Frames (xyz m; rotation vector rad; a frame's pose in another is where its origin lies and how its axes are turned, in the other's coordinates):
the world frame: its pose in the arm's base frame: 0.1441 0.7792 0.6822 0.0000 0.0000 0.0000
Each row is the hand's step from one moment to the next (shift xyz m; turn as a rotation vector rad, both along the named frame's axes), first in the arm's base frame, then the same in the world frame.
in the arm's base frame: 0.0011 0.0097 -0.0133 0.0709 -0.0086 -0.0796
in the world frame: 0.0011 0.0097 -0.0133 0.0709 -0.0086 -0.0796
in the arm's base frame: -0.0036 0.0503 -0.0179 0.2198 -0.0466 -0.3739
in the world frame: -0.0036 0.0503 -0.0179 0.2198 -0.0466 -0.3739
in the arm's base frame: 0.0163 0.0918 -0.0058 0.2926 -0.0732 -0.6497
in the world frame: 0.0163 0.0918 -0.0058 0.2926 -0.0732 -0.6497
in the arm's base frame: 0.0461 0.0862 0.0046 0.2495 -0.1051 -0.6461
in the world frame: 0.0461 0.0862 0.0046 0.2495 -0.1051 -0.6461
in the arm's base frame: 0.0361 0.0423 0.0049 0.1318 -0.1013 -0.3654
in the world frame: 0.0361 0.0423 0.0049 0.1318 -0.1013 -0.3654
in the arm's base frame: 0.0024 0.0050 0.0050 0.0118 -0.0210 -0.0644
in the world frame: 0.0024 0.0050 0.0050 0.0118 -0.0210 -0.0644
